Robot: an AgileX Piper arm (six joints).
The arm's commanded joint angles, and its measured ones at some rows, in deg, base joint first. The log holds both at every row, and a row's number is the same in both.
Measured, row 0: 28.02 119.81 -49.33 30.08 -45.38 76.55
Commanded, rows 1 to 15: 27.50 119.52 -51.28 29.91 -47.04 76.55; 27.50 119.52 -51.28 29.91 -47.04 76.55; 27.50 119.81 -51.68 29.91 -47.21 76.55; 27.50 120.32 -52.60 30.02 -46.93 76.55; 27.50 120.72 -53.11 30.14 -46.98 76.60; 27.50 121.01 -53.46 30.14 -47.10 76.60; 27.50 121.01 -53.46 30.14 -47.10 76.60; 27.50 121.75 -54.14 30.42 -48.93 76.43; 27.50 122.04 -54.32 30.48 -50.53 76.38; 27.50 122.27 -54.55 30.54 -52.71 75.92; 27.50 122.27 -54.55 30.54 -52.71 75.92; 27.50 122.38 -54.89 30.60 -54.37 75.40; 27.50 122.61 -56.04 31.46 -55.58 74.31; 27.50 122.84 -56.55 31.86 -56.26 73.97; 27.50 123.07 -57.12 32.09 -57.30 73.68
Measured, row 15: 28.30 122.96 -52.83 32.72 -45.44 75.75
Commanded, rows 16 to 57: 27.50 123.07 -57.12 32.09 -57.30 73.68; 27.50 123.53 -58.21 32.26 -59.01 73.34; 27.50 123.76 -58.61 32.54 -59.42 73.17; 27.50 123.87 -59.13 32.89 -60.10 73.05; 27.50 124.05 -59.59 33.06 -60.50 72.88; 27.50 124.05 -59.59 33.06 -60.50 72.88; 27.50 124.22 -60.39 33.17 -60.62 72.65; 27.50 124.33 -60.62 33.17 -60.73 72.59; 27.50 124.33 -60.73 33.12 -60.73 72.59; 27.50 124.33 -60.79 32.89 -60.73 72.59; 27.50 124.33 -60.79 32.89 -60.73 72.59; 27.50 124.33 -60.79 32.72 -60.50 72.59; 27.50 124.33 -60.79 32.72 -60.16 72.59; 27.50 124.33 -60.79 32.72 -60.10 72.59; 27.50 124.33 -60.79 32.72 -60.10 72.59; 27.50 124.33 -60.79 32.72 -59.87 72.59; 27.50 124.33 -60.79 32.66 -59.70 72.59; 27.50 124.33 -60.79 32.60 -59.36 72.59; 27.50 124.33 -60.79 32.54 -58.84 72.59; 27.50 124.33 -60.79 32.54 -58.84 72.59; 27.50 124.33 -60.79 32.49 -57.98 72.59; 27.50 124.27 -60.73 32.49 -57.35 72.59; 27.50 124.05 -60.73 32.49 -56.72 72.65; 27.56 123.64 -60.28 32.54 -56.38 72.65; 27.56 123.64 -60.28 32.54 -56.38 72.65; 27.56 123.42 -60.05 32.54 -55.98 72.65; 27.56 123.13 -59.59 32.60 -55.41 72.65; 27.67 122.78 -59.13 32.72 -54.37 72.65; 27.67 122.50 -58.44 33.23 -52.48 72.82; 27.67 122.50 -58.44 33.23 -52.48 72.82; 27.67 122.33 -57.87 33.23 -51.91 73.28; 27.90 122.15 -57.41 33.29 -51.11 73.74; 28.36 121.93 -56.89 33.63 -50.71 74.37; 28.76 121.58 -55.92 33.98 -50.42 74.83; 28.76 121.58 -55.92 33.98 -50.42 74.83; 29.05 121.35 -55.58 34.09 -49.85 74.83; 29.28 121.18 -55.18 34.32 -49.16 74.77; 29.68 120.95 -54.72 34.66 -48.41 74.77; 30.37 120.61 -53.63 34.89 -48.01 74.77; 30.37 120.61 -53.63 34.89 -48.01 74.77; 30.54 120.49 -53.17 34.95 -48.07 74.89; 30.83 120.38 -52.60 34.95 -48.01 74.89
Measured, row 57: 29.68 122.04 -53.06 37.41 -44.63 74.94
